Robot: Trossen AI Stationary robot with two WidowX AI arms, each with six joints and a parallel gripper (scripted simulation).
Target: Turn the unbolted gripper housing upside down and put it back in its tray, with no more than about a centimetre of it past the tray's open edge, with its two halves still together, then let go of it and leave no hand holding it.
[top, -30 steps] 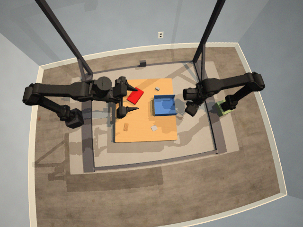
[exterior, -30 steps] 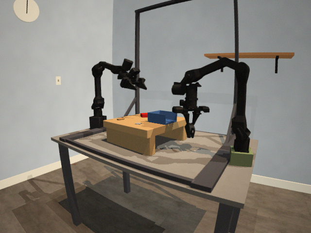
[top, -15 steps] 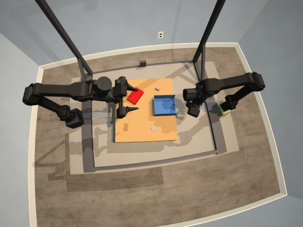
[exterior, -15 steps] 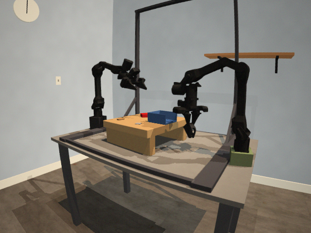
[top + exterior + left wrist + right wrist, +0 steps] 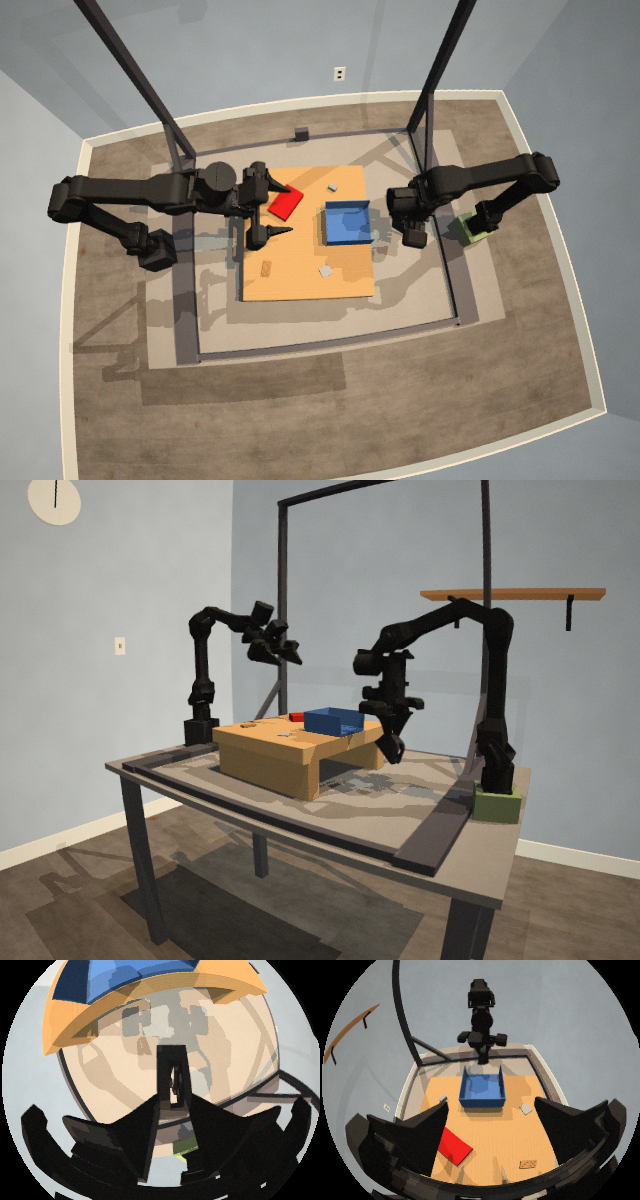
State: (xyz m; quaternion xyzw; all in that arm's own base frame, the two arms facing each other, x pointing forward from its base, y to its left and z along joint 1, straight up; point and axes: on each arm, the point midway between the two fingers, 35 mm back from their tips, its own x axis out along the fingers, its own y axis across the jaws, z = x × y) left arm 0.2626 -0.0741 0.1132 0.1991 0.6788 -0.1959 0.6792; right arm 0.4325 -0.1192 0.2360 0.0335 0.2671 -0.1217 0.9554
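The dark gripper housing is 5 cm below my left hand and 1 cm ahead of it. Round my left hand: orange wooden bench 30 cm to the right, 9 cm below, 1 cm behind; blue tray 21 cm to the right, 2 cm below.
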